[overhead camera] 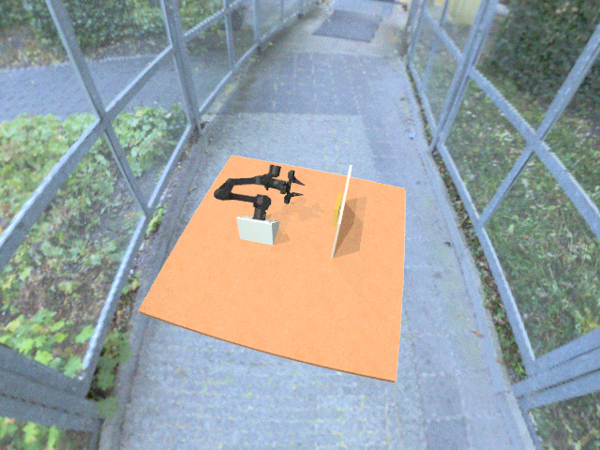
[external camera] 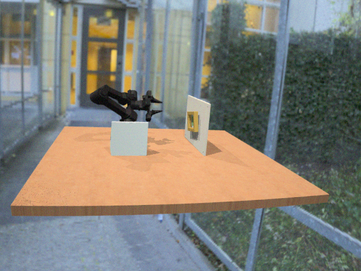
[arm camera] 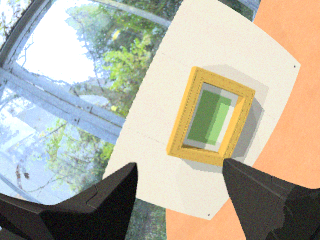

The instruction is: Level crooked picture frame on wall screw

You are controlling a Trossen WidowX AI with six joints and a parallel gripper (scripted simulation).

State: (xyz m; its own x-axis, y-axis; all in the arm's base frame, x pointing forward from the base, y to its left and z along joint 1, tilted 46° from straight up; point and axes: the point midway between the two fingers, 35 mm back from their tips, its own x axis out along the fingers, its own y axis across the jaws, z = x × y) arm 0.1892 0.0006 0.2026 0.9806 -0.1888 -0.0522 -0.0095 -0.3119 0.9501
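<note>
Now: gripper tip 20 cm short of the picture frame, 5 cm to the left of it and 8 cm above it.
</note>
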